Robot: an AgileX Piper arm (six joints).
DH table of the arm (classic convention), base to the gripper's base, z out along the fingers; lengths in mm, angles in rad. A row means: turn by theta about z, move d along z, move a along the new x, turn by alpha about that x. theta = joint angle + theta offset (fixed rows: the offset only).
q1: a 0, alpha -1.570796, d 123, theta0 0
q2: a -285.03, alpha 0, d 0, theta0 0.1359
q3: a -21.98, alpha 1.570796, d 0, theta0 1.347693
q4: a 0, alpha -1.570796, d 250.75, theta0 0
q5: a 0, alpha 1.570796, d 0, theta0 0
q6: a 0, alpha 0, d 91, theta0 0
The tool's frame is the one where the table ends.
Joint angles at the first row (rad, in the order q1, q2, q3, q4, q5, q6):
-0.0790, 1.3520, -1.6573, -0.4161, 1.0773, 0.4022
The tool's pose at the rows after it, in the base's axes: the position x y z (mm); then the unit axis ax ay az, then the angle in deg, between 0 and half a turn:
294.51 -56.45 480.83 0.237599 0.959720 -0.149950 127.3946
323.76 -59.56 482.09 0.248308 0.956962 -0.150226 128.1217
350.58 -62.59 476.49 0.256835 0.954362 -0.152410 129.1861
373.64 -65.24 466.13 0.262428 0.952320 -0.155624 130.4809
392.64 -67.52 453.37 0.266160 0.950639 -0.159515 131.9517
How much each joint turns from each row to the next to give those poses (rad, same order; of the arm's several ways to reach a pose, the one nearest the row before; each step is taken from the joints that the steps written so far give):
0.0000, 0.1271, -0.1671, 0.0024, 0.0502, 0.0067
0.0001, 0.1195, -0.1457, -0.0025, 0.0404, 0.0070
-0.0001, 0.1069, -0.1170, -0.0060, 0.0309, 0.0082
0.0000, 0.0893, -0.0842, -0.0072, 0.0201, 0.0082
0.0001, 0.0722, -0.0568, -0.0078, 0.0133, 0.0083

